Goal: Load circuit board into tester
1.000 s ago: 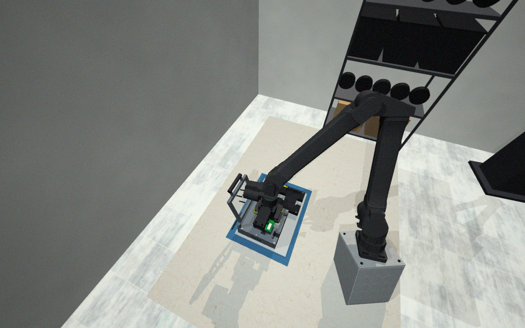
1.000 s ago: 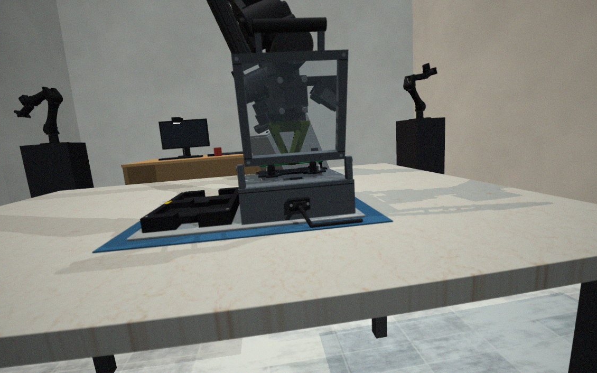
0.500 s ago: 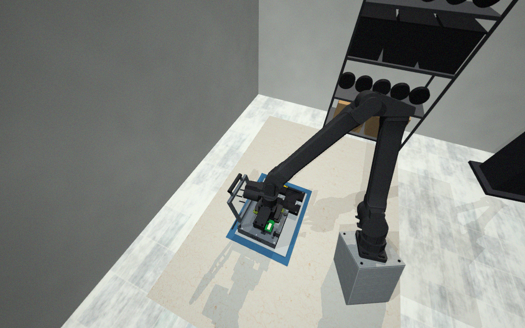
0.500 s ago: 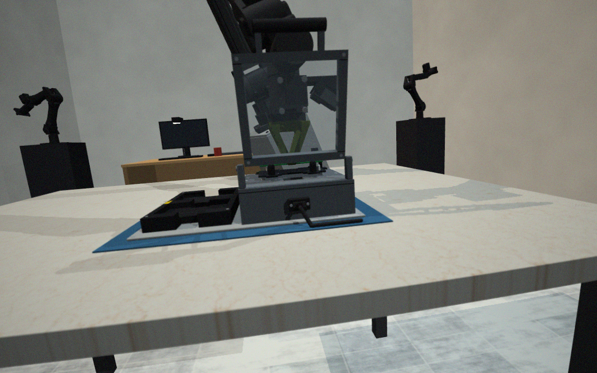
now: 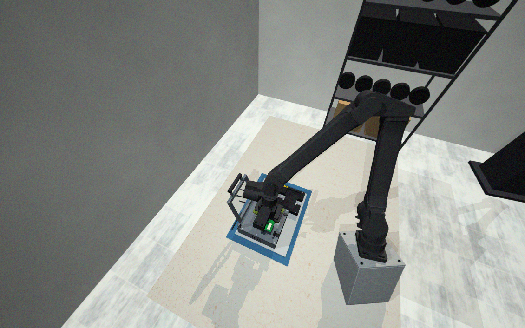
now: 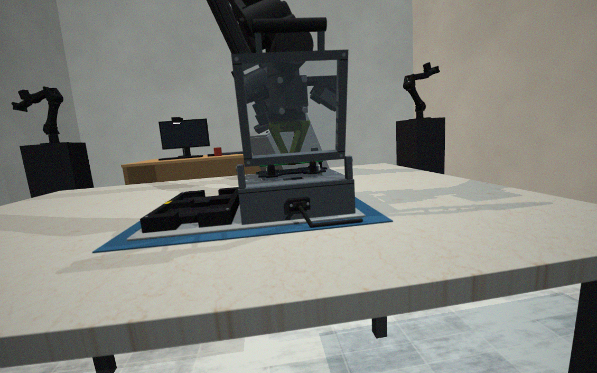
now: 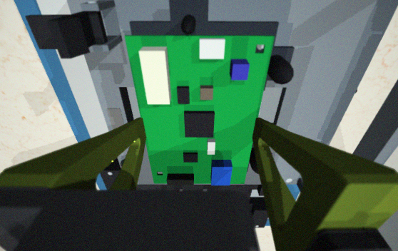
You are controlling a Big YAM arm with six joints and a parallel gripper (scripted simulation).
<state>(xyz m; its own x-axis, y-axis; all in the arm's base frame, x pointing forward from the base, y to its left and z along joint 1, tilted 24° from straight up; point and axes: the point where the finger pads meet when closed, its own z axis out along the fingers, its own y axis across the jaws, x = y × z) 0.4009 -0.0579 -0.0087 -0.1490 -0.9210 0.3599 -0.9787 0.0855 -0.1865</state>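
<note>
Now: hand right at the green circuit board. From my hand the other things lie so: latch hook 70 mm to the left, 50 mm behind; dark plate 20 mm below, 10 mm ahead; clear lid 120 mm ahead, 90 mm above, 20 mm to the right.
</note>
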